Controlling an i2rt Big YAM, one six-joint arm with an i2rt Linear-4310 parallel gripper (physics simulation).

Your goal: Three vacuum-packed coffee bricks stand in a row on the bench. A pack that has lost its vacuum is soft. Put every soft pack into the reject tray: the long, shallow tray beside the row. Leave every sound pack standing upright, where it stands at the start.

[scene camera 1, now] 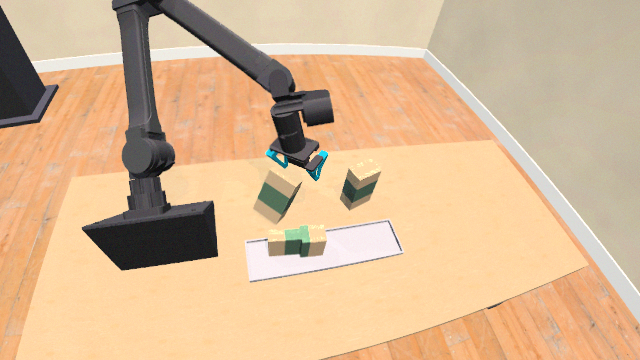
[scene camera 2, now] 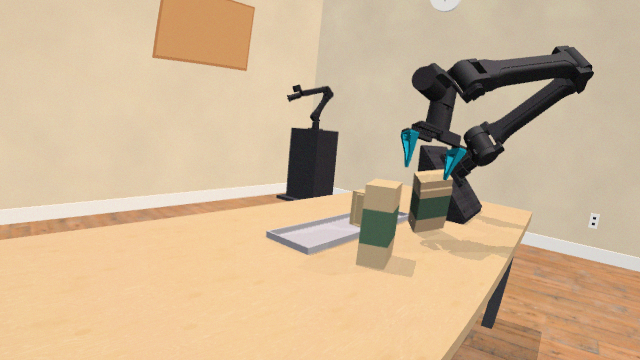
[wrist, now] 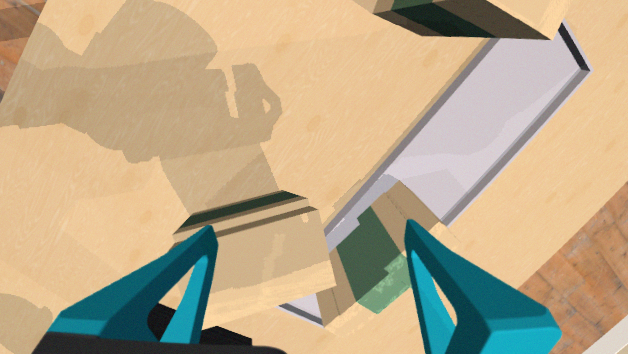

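Where they show: gripper, fingertip midpoint: (scene camera 1: 301, 173) (scene camera 2: 426, 173) (wrist: 308, 232); arm's base, link origin: (scene camera 1: 149, 213) (scene camera 2: 452, 170).
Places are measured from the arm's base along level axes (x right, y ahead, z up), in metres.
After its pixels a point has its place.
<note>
My gripper (scene camera 1: 301, 172) {x -0.034, y 0.376, z 0.017 m} (scene camera 2: 426, 172) {x -0.034, y 0.376, z 0.017 m} (wrist: 308, 232) {x -0.034, y 0.376, z 0.017 m} is open and empty, just above a tan pack with a green band (scene camera 1: 276, 197) {x -0.013, y 0.307, z -0.039 m} (scene camera 2: 431, 205) {x -0.046, y 0.338, z -0.057 m} (wrist: 270, 255) {x -0.039, y 0.349, z 0.008 m}. In scene camera 1 this pack leans, its top to the right. One fingertip overlaps its top edge in scene camera 2 and the wrist view; I cannot tell whether they touch. Another pack (scene camera 1: 360, 187) {x 0.011, y 0.533, z -0.027 m} (scene camera 2: 378, 225) {x -0.037, y 0.592, z -0.056 m} (wrist: 440, 17) {x -0.018, y 0.513, z -0.049 m} stands upright farther from the arm's base. A third pack (scene camera 1: 297, 242) {x 0.113, y 0.331, z -0.063 m} (scene camera 2: 357, 207) {x 0.112, y 0.402, z -0.084 m} (wrist: 370, 255) {x 0.083, y 0.336, z -0.081 m}, with a stepped, uneven band, lies on its side in the base-side half of the shallow tray (scene camera 1: 360, 242) {x 0.122, y 0.513, z -0.129 m} (scene camera 2: 320, 235) {x 0.123, y 0.523, z -0.129 m} (wrist: 450, 115) {x 0.087, y 0.486, z -0.129 m}.
The arm's dark slanted base (scene camera 1: 160, 240) {x 0.069, y 0.023, z -0.013 m} (scene camera 2: 465, 200) {x -0.070, y 0.046, z -0.079 m} is on the bench (scene camera 1: 450, 225) {x 0.144, y 0.822, z -0.132 m} (scene camera 2: 175, 285) {x 0.110, y 0.875, z -0.132 m}, left of the tray in scene camera 1. The far half of the tray holds no pack. A second arm on a black pedestal (scene camera 2: 312, 162) stands away from the bench.
</note>
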